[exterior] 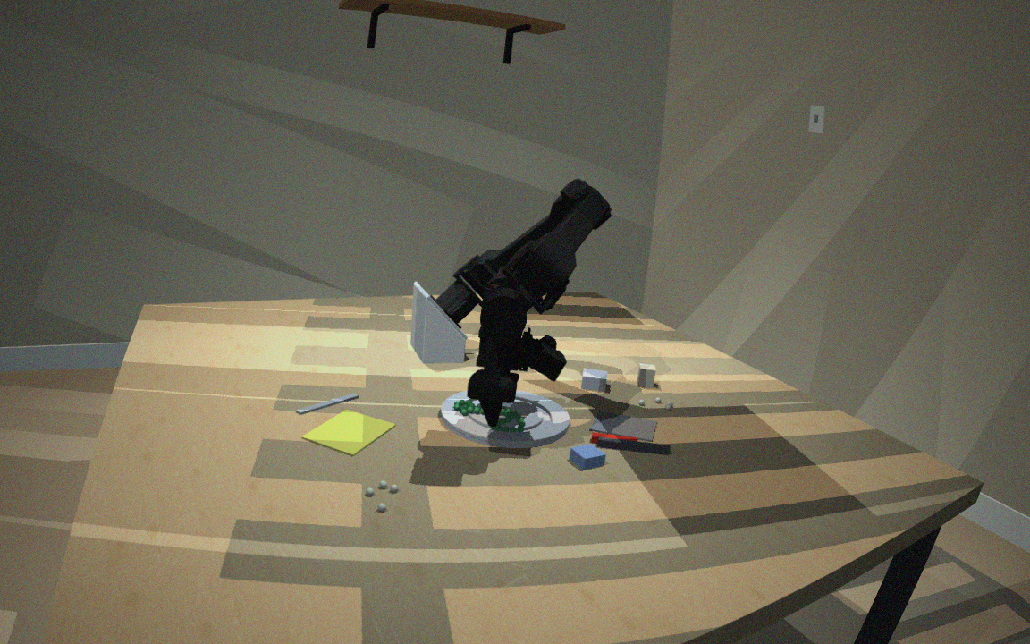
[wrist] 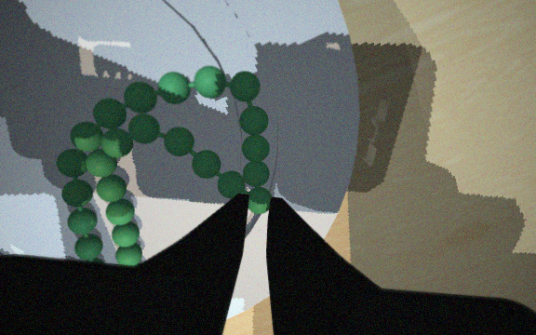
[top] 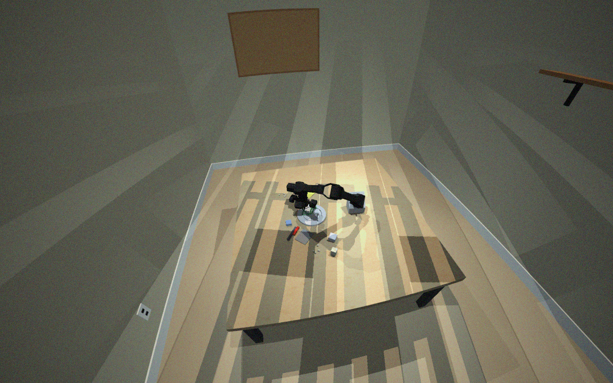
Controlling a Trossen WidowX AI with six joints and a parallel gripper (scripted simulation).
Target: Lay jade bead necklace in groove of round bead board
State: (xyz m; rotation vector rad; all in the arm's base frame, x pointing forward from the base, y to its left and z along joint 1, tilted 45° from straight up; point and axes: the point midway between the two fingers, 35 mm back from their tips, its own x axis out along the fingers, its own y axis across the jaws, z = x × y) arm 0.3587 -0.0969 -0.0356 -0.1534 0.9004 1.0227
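Now: gripper tip 5 cm to the right of the round grey bead board, 5 cm past it and 1 cm above it. The rest, counted from my gripper tip: yellow sheet 20 cm to the right, 7 cm behind, 2 cm below; then blue block 12 cm ahead, 8 cm to the left, 1 cm below; then red and black pen 17 cm to the left, 11 cm ahead, 1 cm below.
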